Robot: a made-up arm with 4 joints.
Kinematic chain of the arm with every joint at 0, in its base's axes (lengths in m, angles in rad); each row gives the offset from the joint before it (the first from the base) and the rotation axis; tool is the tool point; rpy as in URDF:
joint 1: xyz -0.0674 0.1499 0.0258 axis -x
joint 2: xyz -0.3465 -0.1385 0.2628 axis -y
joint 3: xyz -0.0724 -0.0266 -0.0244 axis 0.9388 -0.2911 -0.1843
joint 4: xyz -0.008 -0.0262 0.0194 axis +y
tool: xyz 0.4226 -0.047 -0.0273 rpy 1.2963 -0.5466 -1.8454
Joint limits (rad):
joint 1: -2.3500..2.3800
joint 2: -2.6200..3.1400
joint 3: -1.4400..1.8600
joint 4: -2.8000..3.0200
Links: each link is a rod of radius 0.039 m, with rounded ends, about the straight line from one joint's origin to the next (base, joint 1, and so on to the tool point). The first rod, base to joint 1, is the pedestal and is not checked.
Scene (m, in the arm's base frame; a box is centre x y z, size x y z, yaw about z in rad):
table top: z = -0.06
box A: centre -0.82 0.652 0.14 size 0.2 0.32 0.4 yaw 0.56
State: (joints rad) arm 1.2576 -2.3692 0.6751 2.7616
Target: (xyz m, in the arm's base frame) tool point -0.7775 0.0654 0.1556
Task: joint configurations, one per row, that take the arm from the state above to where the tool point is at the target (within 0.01 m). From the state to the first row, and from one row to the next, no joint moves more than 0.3 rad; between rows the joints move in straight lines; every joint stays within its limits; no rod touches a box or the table.
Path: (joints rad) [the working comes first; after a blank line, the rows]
Joints at the target: 0.7537 -1.0078 0.2380 1.3862
Straight joint move there: touches box A.

1: 1.0790 -2.1489 0.5904 2.5516
2: 0.9005 -1.9285 0.5057 2.3417
3: 0.7219 -1.7082 0.4209 2.1317
4: 0.7325 -1.4747 0.3600 1.8832
5: 0.7431 -1.2413 0.2990 1.6347
6: 0.7537 -1.0078 0.2380 1.3862

